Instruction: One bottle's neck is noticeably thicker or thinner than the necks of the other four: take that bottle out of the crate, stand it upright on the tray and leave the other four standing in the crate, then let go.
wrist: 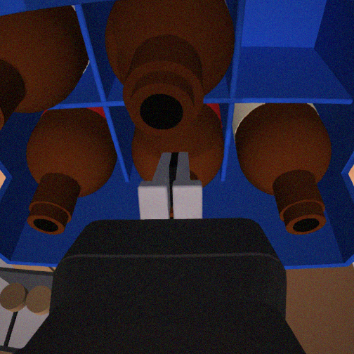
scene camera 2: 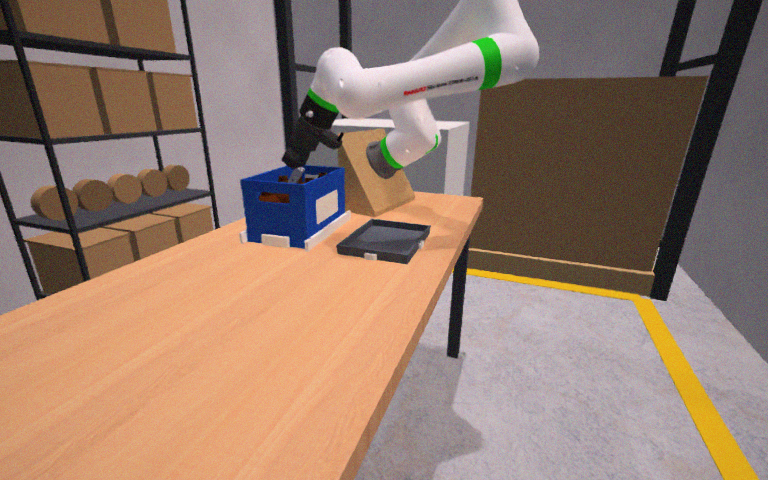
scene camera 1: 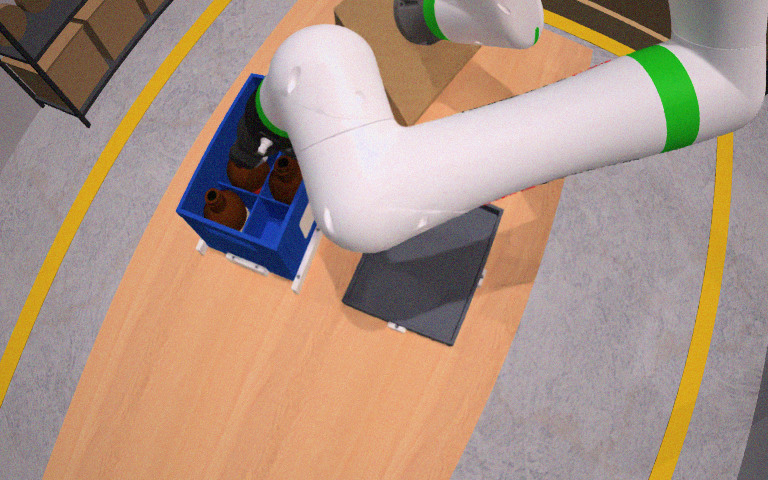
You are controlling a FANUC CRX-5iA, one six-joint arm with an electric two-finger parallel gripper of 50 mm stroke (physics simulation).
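Pixels of known places: gripper, fingertip midpoint: (scene camera 1: 252,160); arm's base at its link origin: (scene camera 2: 380,160) (scene camera 1: 421,10).
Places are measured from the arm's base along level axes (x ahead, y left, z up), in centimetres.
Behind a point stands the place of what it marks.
The blue crate (scene camera 1: 276,261) {x 52.0, y 8.0, z -6.2 cm} (scene camera 2: 272,217) {x 54.2, y -0.1, z -8.5 cm} holds five brown bottles; one compartment (wrist: 280,75) is bare. My gripper (scene camera 1: 262,150) {x 42.0, y -4.7, z -2.6 cm} (scene camera 2: 296,174) {x 42.0, y -4.7, z -2.6 cm} (wrist: 175,168) points down into the crate. In the wrist view its fingers are shut almost together, with no bottle neck visible between them. They cover the neck of the middle bottle (scene camera 1: 247,174) {x 43.9, y -4.8, z -4.4 cm} (wrist: 206,145). Another bottle (scene camera 1: 284,182) {x 41.8, y 2.0, z -3.4 cm} (wrist: 162,62) beside it has a thick-looking neck. More bottles stand at the wrist view's left (wrist: 72,150), right (wrist: 282,145) and upper left (wrist: 42,55). The dark tray (scene camera 1: 419,288) {x 40.9, y 26.9, z -15.9 cm} (scene camera 2: 376,252) {x 47.9, y 29.0, z -14.3 cm} bears no bottle.
White locating blocks (scene camera 1: 246,264) {x 54.8, y 1.3, z -13.4 cm} sit around the crate's foot on the wooden table (scene camera 1: 226,362) {x 71.1, y 7.7, z -16.4 cm} (scene camera 2: 243,339) {x 88.5, y 28.5, z -16.4 cm}. A slanted brown block (scene camera 1: 416,79) {x 9.9, y 5.6, z -9.2 cm} (scene camera 2: 368,192) {x 15.5, y 5.1, z -8.4 cm} stands behind the crate and tray. The crate's thin dividers (wrist: 115,142) separate the bottles. The arm reaches over the tray in scene camera 1.
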